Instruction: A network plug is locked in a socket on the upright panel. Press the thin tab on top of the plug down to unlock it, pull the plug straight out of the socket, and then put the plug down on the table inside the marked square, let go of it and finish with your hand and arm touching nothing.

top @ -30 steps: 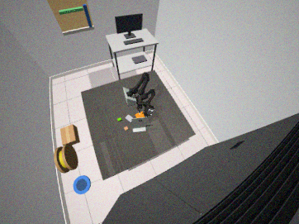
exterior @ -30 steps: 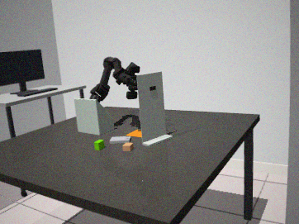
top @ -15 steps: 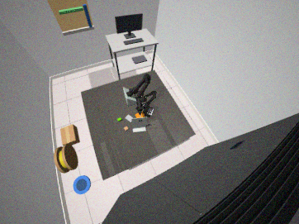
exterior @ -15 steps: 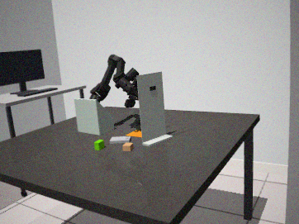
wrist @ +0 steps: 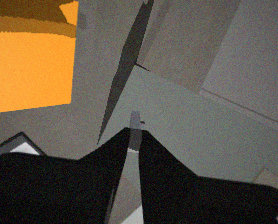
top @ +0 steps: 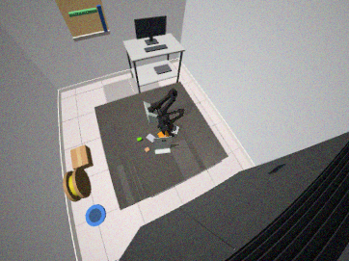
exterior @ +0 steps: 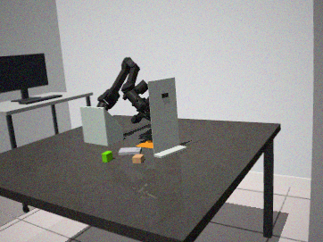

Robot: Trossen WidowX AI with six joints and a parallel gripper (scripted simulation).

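My gripper tip is 40 mm past the orange marked square, 20 mm to the right of it and 130 mm above it. Also, from my gripper tip: upright panel: 110 mm ahead, 60 mm to the right, 30 mm above; then grey network plug: 10 mm ahead.
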